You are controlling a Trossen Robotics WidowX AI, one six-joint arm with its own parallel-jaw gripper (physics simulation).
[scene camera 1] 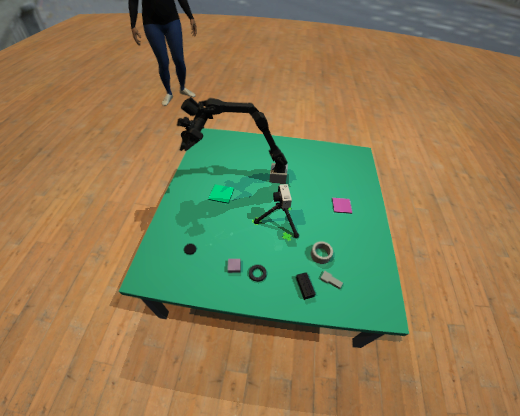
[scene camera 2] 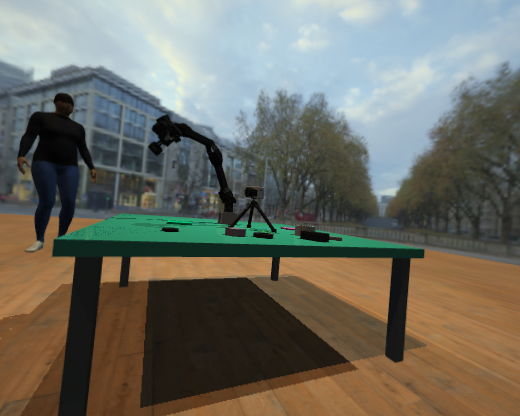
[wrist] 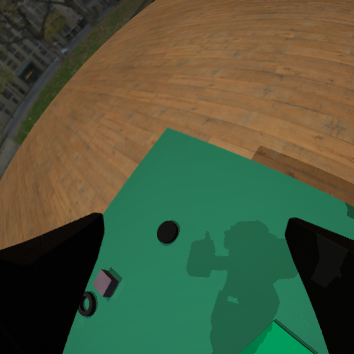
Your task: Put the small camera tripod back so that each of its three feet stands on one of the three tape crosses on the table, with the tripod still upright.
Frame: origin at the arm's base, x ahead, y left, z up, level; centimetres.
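Seen in the pictures: gripper, fingertip midpoint: [scene camera 1: 182,150] [scene camera 2: 158,145] [wrist: 199,226]; arm's base, origin of the base link: [scene camera 1: 279,169] [scene camera 2: 228,212].
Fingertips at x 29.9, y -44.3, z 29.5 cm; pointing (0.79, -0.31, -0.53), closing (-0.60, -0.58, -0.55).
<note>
Pixels of each thing's top centre, then the offset from my fingertips to it. "spot": a spot on its surface instead.
- small camera tripod, surface spot: [scene camera 1: 283,205] spot: dx +8.2, dy +49.6, dz -17.8 cm
- left yellow-green tape cross, surface spot: [scene camera 1: 256,221] spot: dx +7.0, dy +36.9, dz -35.4 cm
- front cross, middle of its top: [scene camera 1: 286,236] dx +12.2, dy +54.0, dz -37.0 cm
- bright green square, surface spot: [scene camera 1: 221,193] spot: dx -9.2, dy +13.3, dz -36.1 cm
- black disc, middle of its top: [wrist: 165,231] [scene camera 1: 190,248] dx +29.5, dy +7.8, dz -36.0 cm
- mauve block, middle of its top: [wrist: 100,282] [scene camera 2: 235,228] [scene camera 1: 234,264] dx +34.4, dy +31.4, dz -34.2 cm
- black ring, middle of its top: [wrist: 83,303] [scene camera 2: 263,233] [scene camera 1: 257,272] dx +35.6, dy +42.8, dz -35.5 cm
- black box, middle of its top: [scene camera 2: 314,232] [scene camera 1: 306,284] dx +38.3, dy +65.2, dz -33.5 cm
- grey piece, middle of its top: [scene camera 1: 332,279] dx +33.0, dy +77.4, dz -35.5 cm
- grey-brown ring, middle of its top: [scene camera 1: 322,250] [scene camera 2: 305,226] dx +19.9, dy +71.8, dz -32.2 cm
- magenta square, surface spot: [scene camera 1: 342,205] spot: dx -14.5, dy +83.4, dz -36.0 cm
The small camera tripod [scene camera 1: 283,205] [scene camera 2: 253,203] stands upright on the green table in front of the arm's base. One front foot is at the left yellow-green tape cross [scene camera 1: 256,221]. The other front foot stands beside the front cross [scene camera 1: 287,236], a little to its right and off it. A bit of the rear cross [scene camera 1: 290,208] shows behind the legs; the third foot is hidden in scene view 1, so its place on that cross cannot be told. My gripper [scene camera 1: 184,147] [scene camera 2: 155,148] [wrist: 199,226] is open and empty, high above the table's left side, well apart from the tripod.
A bright green square [scene camera 1: 221,193] and a black disc [scene camera 1: 190,249] [wrist: 167,232] lie left. A mauve block [scene camera 1: 234,265], black ring [scene camera 1: 257,273], black box [scene camera 1: 305,286], grey piece [scene camera 1: 331,280] and grey-brown ring [scene camera 1: 314,255] lie in front. A magenta square [scene camera 1: 342,205] lies right.
</note>
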